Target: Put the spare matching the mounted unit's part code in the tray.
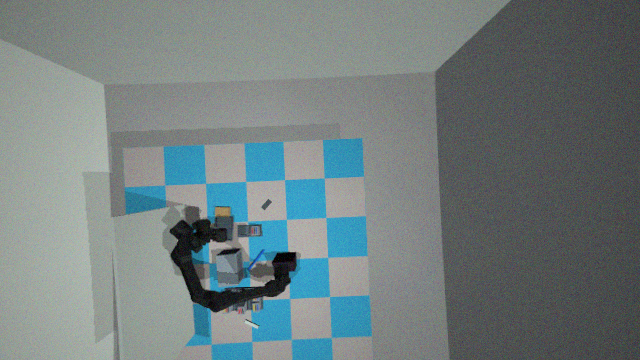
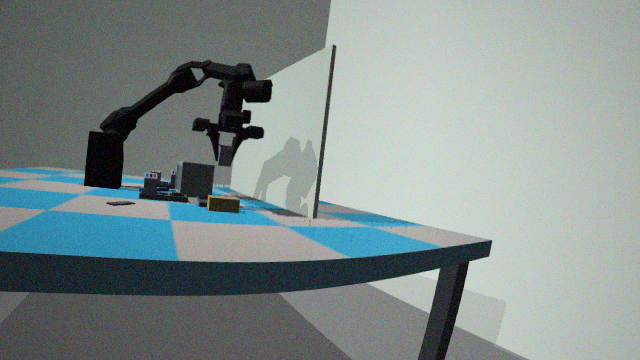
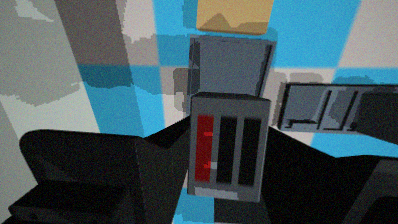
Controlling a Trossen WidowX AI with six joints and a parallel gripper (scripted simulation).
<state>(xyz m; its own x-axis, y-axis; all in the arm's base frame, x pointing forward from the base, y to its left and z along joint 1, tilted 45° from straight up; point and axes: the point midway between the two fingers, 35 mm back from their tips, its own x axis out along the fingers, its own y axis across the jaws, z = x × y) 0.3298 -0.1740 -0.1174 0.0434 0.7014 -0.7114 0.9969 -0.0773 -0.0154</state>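
Right now the flat grey tray is 110 mm below my gripper tip, 10 mm to the left of it and 10 mm behind it. Round my gripper tip: grey rack: 150 mm behind, 100 mm below, 30 mm to the left; then tall white panel: 210 mm to the left, 200 mm ahead, 110 mm above.
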